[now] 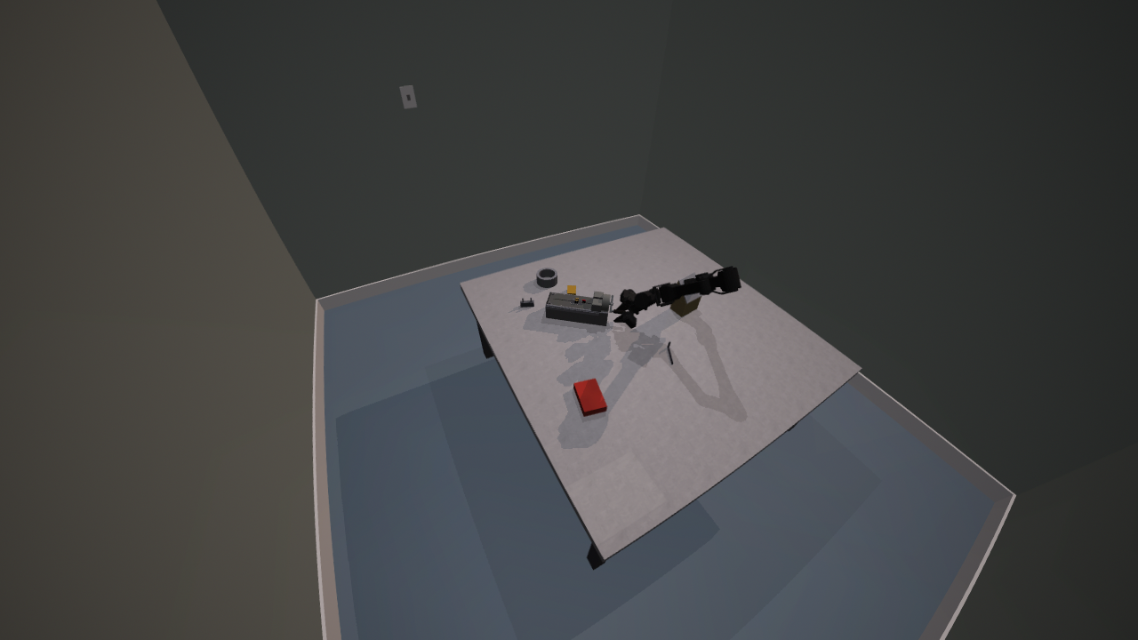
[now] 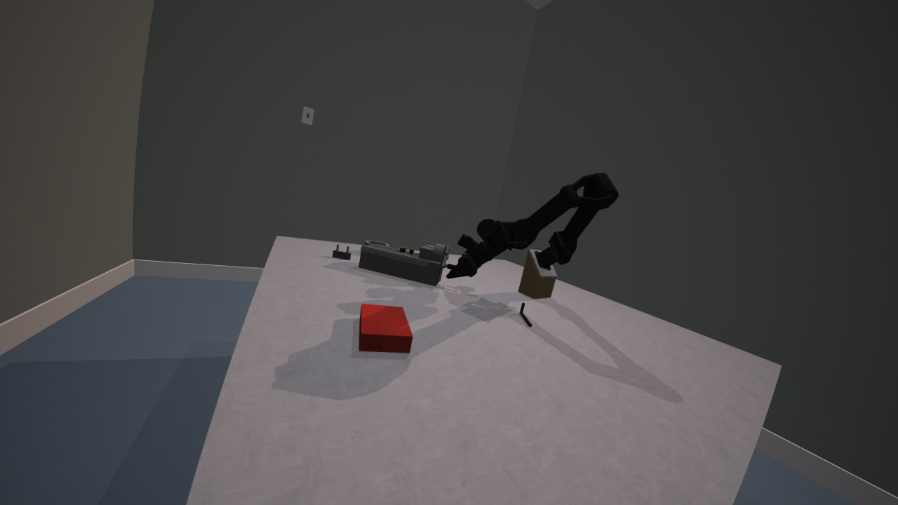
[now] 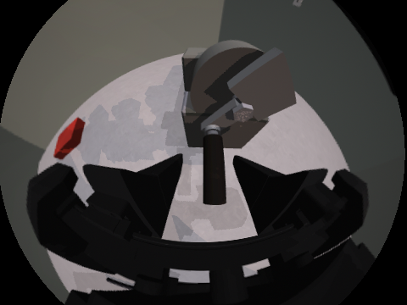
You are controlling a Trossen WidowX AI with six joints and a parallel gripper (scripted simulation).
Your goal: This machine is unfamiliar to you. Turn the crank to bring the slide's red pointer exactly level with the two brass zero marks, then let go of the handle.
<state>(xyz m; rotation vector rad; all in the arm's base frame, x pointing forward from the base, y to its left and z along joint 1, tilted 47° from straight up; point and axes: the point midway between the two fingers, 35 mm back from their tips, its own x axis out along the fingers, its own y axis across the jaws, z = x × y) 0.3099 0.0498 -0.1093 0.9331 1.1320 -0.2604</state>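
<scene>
The black crank handle is 30 mm above my gripper tip, 10 mm to the left of it and 10 mm behind it. Also, from my gripper tip: yellow block 260 mm to the right, 70 mm ahead, 20 mm below; then red pointer 100 mm to the right, 100 mm ahead, 50 mm above; then black bent key 240 mm to the left, 110 mm behind, 30 mm below.
</scene>
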